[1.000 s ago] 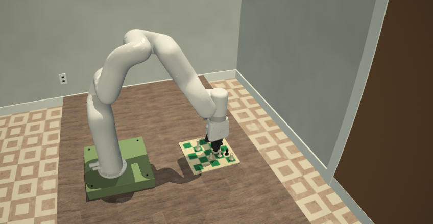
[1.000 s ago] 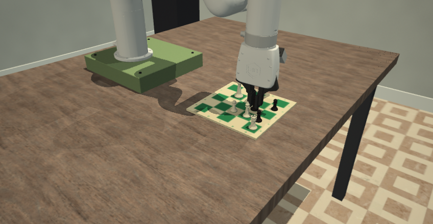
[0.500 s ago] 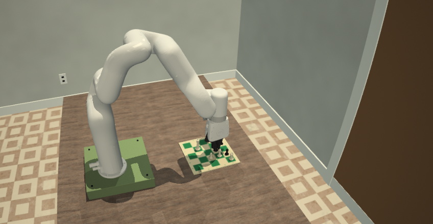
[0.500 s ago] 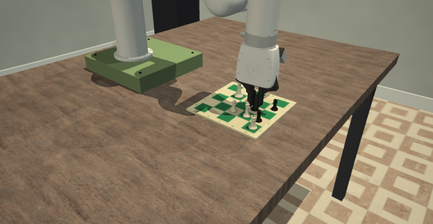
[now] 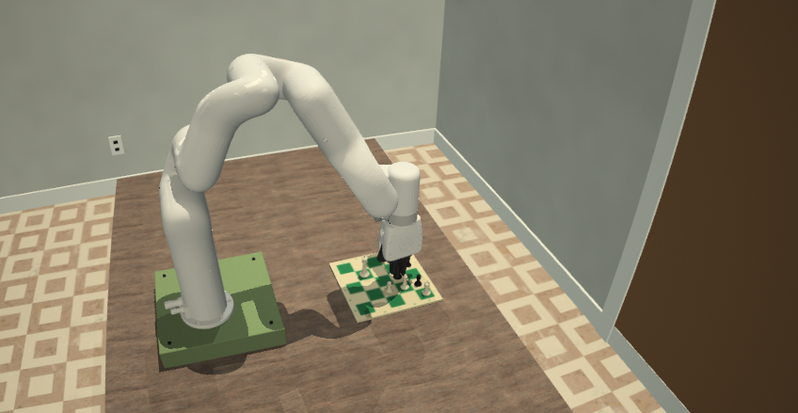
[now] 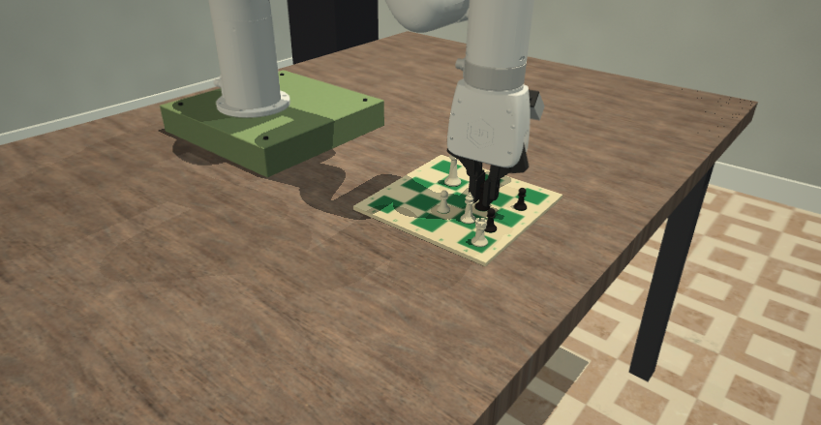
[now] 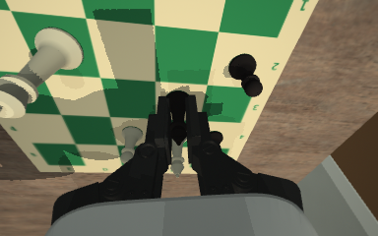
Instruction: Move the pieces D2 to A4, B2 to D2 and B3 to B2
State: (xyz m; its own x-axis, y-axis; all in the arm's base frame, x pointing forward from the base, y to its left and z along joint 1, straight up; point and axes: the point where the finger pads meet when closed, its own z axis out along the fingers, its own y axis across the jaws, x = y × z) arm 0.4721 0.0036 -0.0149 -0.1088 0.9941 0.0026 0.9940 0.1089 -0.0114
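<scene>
The chessboard lies 4 cm behind my hand and 3 cm below it. The rest, counted from my hand: black bishop: 1 cm below; then white pawn: 4 cm to the right, 4 cm behind, 2 cm below; then white king: 7 cm behind, 4 cm to the left.
</scene>
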